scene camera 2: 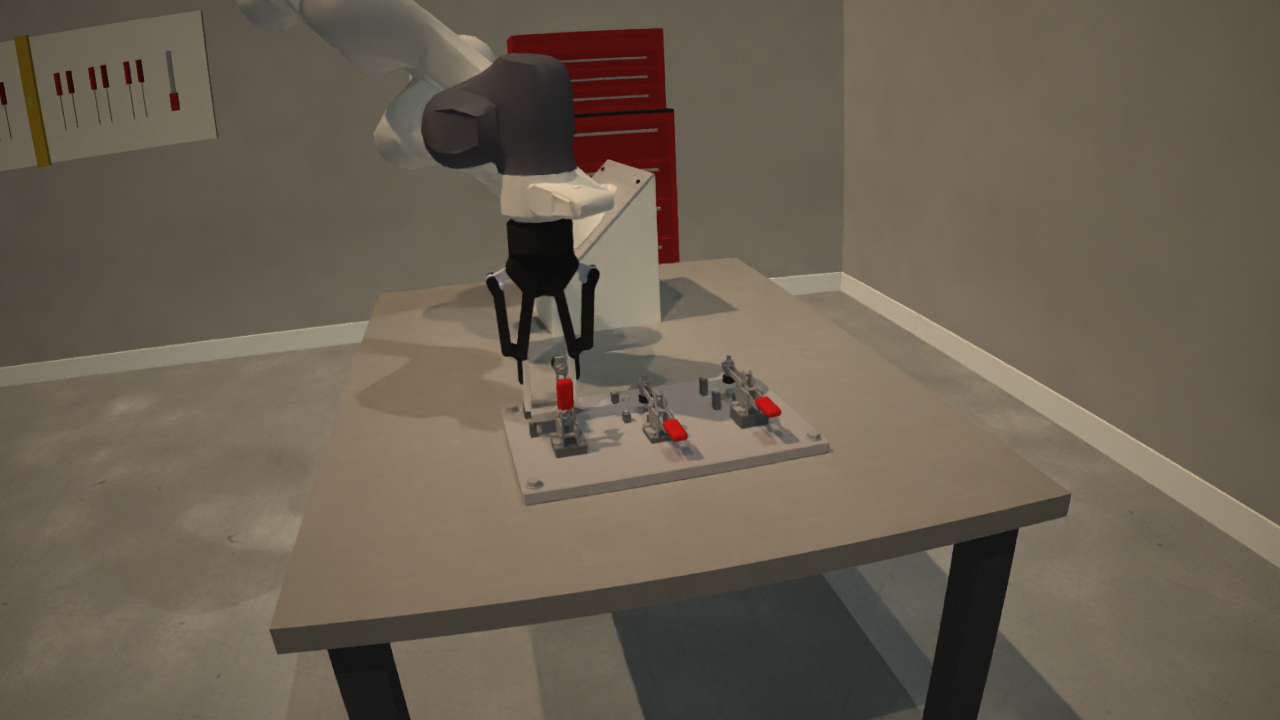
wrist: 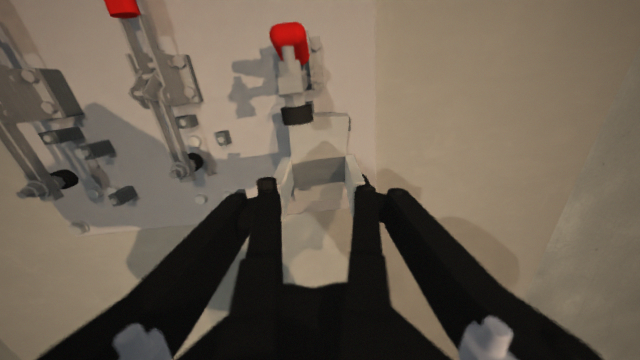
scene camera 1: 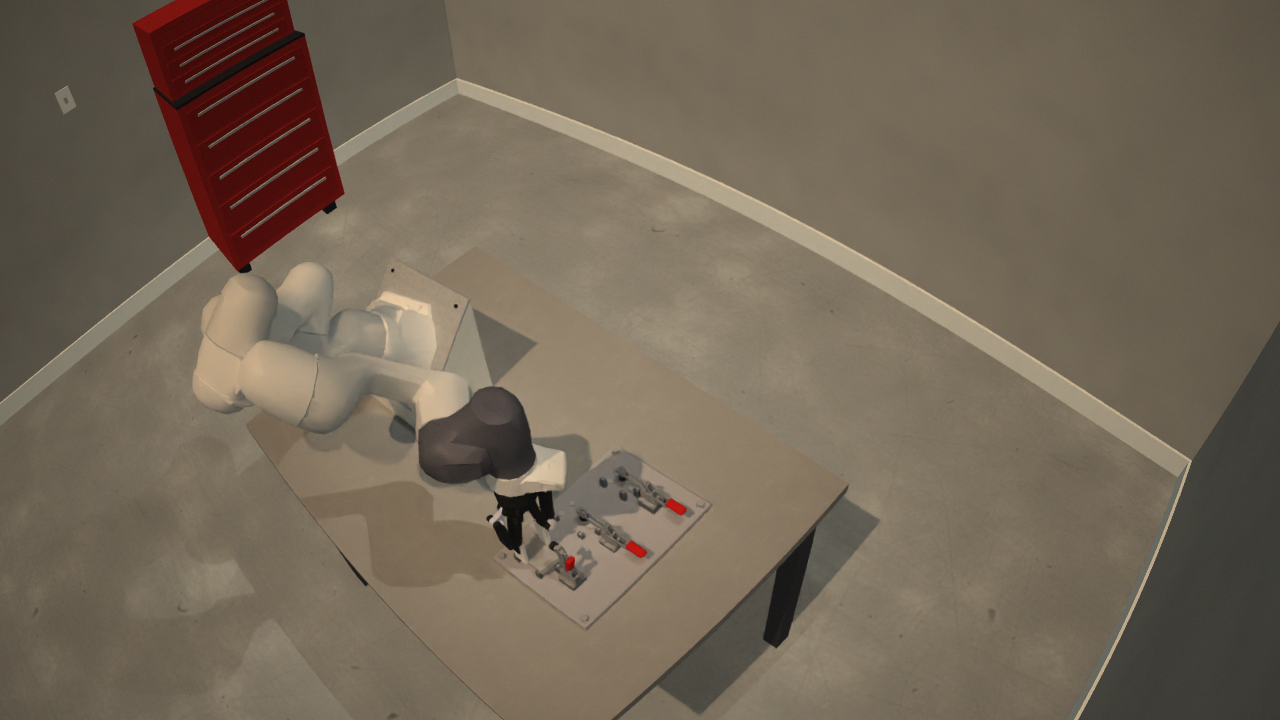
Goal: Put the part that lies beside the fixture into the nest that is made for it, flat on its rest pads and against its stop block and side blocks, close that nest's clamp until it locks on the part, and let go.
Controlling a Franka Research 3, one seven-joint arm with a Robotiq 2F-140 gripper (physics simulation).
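Observation:
The part (wrist: 319,137), a pale grey bracket with a flat plate and a darker upright face, is between the fingertips of my gripper (scene camera 1: 535,548) (scene camera 2: 549,392) (wrist: 318,169), which is shut on it. The part is over the end nest of the fixture plate (scene camera 1: 617,582) (scene camera 2: 608,465) (wrist: 350,75). Its front edge reaches close to the black clamp tip (wrist: 297,114) in the wrist view. That nest's clamp is open, its red handle (scene camera 1: 569,563) (scene camera 2: 564,394) (wrist: 290,40) upright and its arm raised. The part mostly hides the pads and blocks; I cannot tell whether it touches them.
Two other clamps, the middle one (scene camera 1: 613,535) (scene camera 2: 660,416) (wrist: 157,95) and the far one (scene camera 1: 648,494) (scene camera 2: 744,398) (wrist: 30,95), stand beside this nest with their red handles low and pointing outward. The fixture is on the table (scene camera 1: 716,438) (scene camera 2: 805,501). A red tool cabinet (scene camera 1: 259,143) (scene camera 2: 626,71) stands behind.

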